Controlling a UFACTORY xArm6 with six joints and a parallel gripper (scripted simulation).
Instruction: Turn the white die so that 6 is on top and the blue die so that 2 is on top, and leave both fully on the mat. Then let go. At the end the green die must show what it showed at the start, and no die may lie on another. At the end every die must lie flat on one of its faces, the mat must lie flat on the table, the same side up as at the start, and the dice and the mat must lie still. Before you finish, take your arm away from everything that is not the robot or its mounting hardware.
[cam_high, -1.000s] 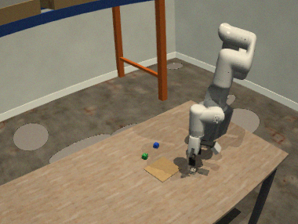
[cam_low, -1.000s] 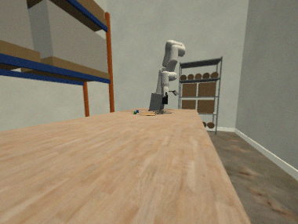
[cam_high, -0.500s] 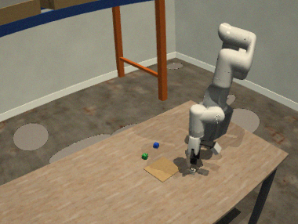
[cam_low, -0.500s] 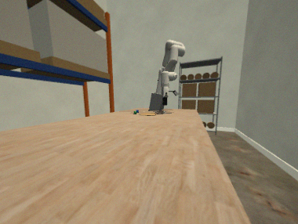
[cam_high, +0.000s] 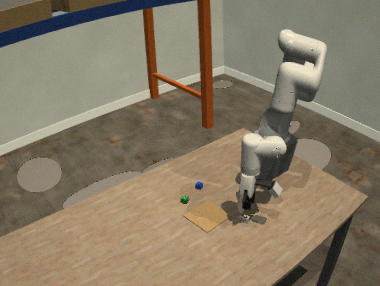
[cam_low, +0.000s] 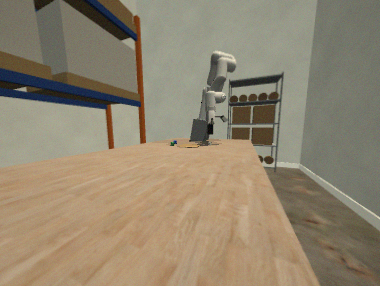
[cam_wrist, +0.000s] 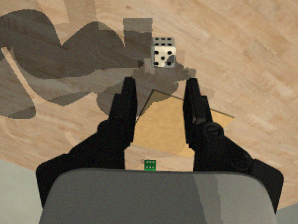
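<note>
Now: hand 90 mm above the white die. Round my hand: blue die 30 mm behind, 290 mm to the right, 90 mm below; then green die 80 mm ahead, 270 mm to the right, 90 mm below; then tan mat 80 mm ahead, 140 mm to the right, 100 mm below.
</note>
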